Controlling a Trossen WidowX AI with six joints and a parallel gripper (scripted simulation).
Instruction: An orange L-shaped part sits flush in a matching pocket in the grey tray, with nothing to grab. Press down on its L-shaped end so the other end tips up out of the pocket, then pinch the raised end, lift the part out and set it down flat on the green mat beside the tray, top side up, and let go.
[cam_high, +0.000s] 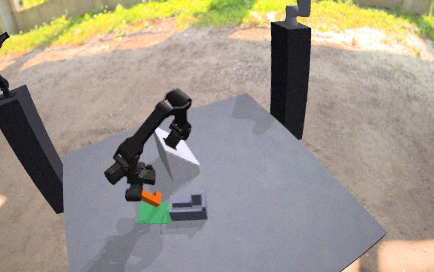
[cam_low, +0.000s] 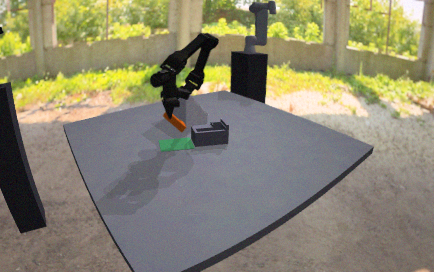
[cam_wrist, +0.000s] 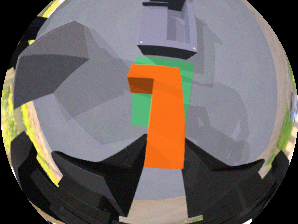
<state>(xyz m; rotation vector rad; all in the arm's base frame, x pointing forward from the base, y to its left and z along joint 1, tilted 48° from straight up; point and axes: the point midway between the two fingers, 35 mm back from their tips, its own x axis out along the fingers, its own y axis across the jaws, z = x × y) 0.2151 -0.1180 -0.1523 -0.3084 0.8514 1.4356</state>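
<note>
My gripper tip is now 140 mm above the green mat, 20 mm to the right of it and 10 mm short of it. From my gripper tip the other things lie so: orange L-shaped part: 40 mm to the left, 30 mm below.
</note>
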